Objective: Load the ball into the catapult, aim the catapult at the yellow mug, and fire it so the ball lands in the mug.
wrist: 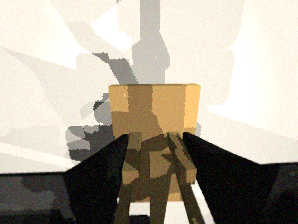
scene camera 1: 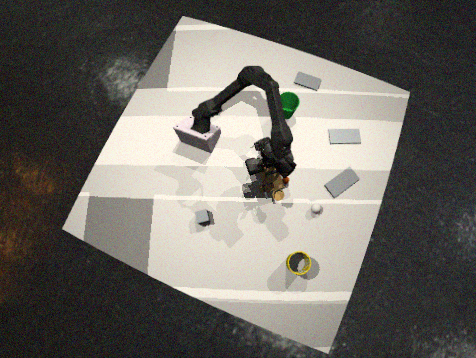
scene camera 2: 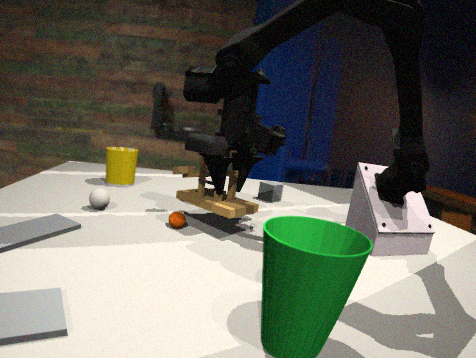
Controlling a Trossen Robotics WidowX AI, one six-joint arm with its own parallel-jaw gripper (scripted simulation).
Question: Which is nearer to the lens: the wooden catapult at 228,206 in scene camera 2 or the yellow mug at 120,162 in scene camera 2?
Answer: The wooden catapult.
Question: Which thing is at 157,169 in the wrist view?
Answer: A wooden catapult.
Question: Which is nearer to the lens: the wooden catapult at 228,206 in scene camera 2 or the green cup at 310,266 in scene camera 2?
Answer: The green cup.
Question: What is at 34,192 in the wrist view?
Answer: My gripper.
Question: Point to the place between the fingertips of my gripper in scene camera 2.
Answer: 228,193
